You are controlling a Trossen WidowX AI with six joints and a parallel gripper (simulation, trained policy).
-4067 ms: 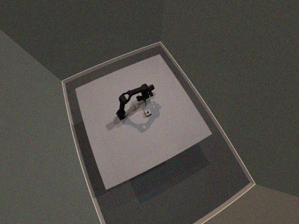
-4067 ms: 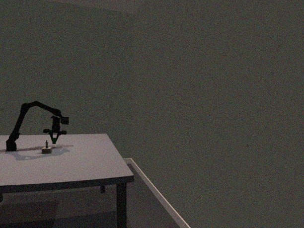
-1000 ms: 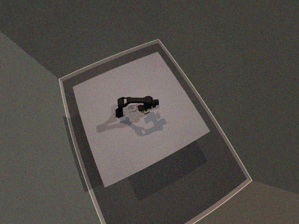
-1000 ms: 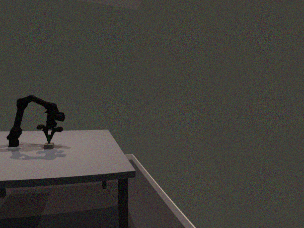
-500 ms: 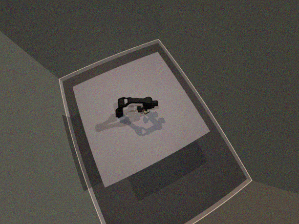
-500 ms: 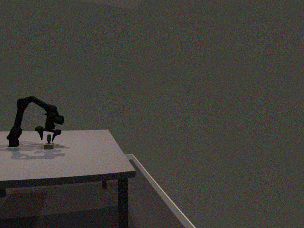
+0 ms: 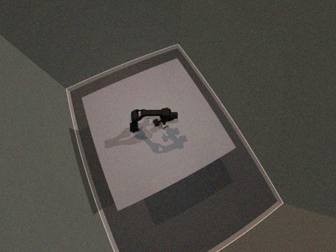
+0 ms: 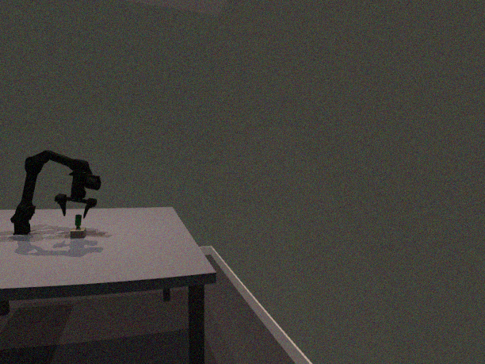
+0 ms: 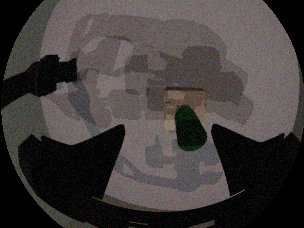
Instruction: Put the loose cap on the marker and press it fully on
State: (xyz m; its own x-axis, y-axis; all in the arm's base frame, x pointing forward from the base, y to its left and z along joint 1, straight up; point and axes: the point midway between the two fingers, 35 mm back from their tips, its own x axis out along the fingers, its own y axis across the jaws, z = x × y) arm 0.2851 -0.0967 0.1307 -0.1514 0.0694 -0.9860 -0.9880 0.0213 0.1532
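Now: the dark green cap 20 mm ahead of my gripper tip and 10 mm below it. Round my gripper tip: tan holder block: 20 mm ahead, 80 mm below.
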